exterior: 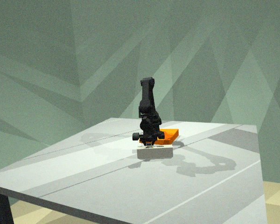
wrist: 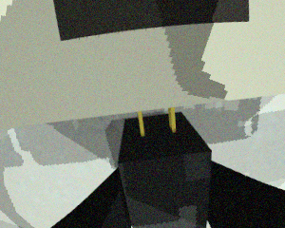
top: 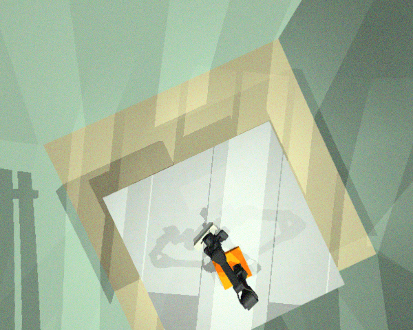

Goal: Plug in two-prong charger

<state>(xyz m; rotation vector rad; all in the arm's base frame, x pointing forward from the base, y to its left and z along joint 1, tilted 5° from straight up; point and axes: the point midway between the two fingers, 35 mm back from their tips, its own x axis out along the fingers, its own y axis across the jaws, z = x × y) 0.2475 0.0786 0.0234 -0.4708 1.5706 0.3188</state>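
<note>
Right now my gripper tip is 2 cm short of the black two-prong charger, 1 cm to the right of it and 1 cm below it.
</note>
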